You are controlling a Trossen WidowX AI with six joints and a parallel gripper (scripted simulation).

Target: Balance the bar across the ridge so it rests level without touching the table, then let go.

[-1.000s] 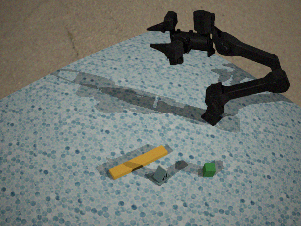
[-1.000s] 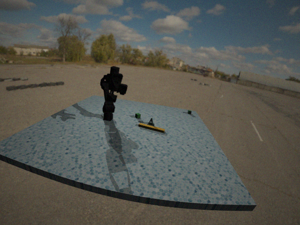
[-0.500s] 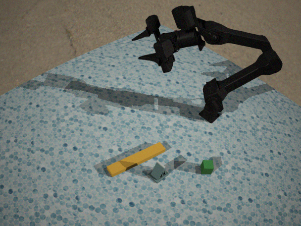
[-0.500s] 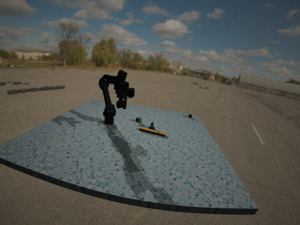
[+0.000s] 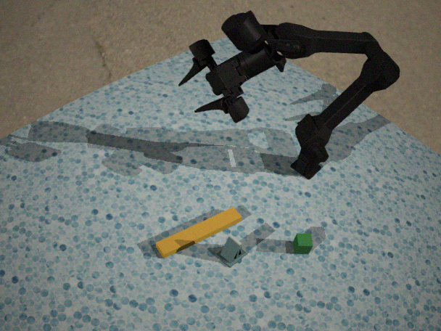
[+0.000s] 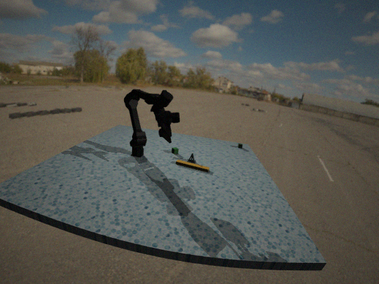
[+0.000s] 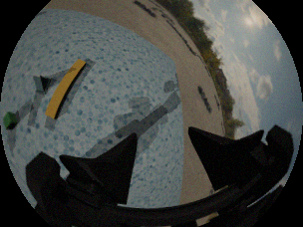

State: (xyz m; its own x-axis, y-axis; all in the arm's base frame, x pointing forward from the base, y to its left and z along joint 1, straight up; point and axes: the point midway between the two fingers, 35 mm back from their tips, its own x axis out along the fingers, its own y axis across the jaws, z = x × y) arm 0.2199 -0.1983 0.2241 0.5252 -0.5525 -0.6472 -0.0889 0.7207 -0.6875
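My gripper tip is now 19 cm above the yellow bar, 18 cm to the right of it and 12 cm short of it.
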